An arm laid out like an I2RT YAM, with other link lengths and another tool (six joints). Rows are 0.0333 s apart.
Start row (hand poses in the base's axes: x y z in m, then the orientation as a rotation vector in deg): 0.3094, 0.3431, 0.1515, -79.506, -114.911, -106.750
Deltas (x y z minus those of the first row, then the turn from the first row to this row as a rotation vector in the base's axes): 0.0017, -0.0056, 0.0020, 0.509, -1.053, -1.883; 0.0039, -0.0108, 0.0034, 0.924, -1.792, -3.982; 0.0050, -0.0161, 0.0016, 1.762, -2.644, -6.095; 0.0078, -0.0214, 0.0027, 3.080, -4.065, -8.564; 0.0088, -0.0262, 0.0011, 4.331, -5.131, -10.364; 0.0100, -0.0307, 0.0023, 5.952, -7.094, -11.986; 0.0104, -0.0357, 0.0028, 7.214, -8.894, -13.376; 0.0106, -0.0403, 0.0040, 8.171, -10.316, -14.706; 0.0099, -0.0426, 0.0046, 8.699, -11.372, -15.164; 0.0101, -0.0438, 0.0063, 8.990, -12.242, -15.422; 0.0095, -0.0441, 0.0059, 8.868, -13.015, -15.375; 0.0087, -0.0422, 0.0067, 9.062, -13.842, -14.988
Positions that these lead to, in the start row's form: 0.3111, 0.3375, 0.1535, -81.069, -114.151, -109.015; 0.3133, 0.3323, 0.1549, -83.140, -113.238, -110.958; 0.3144, 0.3270, 0.1531, 84.591, 111.192, 112.734; 0.3172, 0.3217, 0.1542, 84.670, 106.964, 113.854; 0.3182, 0.3169, 0.1526, 84.688, 103.671, 114.977; 0.3194, 0.3124, 0.1538, 83.467, 99.991, 116.769; 0.3198, 0.3074, 0.1543, 82.236, 96.886, 118.092; 0.3200, 0.3028, 0.1555, 81.395, 94.211, 118.932; 0.3193, 0.3005, 0.1561, 80.414, 92.942, 119.546; 0.3195, 0.2993, 0.1578, 79.518, 92.135, 119.923; 0.3189, 0.2990, 0.1574, 78.520, 92.003, 119.928; 0.3181, 0.3009, 0.1582, 77.264, 91.974, 120.457
